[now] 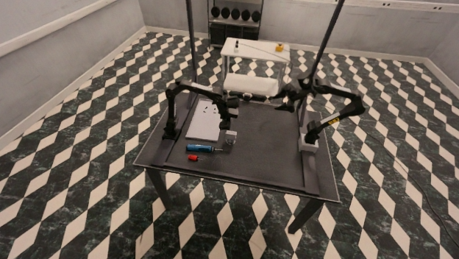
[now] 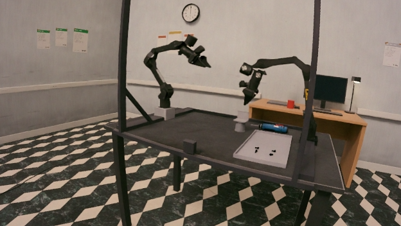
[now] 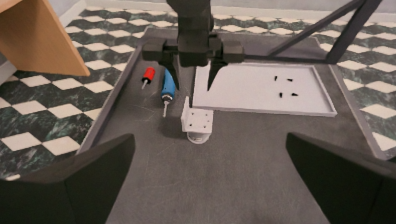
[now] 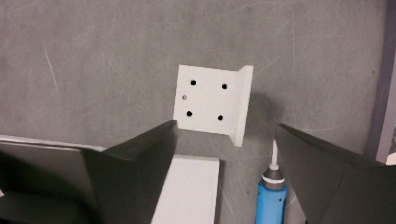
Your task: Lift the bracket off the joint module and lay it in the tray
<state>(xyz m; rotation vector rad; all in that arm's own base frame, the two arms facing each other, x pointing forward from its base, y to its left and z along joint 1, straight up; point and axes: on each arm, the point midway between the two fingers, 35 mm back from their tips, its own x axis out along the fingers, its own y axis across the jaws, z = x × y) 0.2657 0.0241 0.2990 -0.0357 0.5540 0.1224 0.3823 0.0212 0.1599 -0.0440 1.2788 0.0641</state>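
Right now my right hand is 120 mm above the white bracket, 20 mm to the right of it and 10 mm past it. The rest, counted from my right hand: grey tray 210 mm behind, 180 mm below, 160 mm to the right; small red part 190 mm to the right, 170 mm below, 160 mm ahead; joint module 160 mm below, 20 mm to the left, 10 mm behind.
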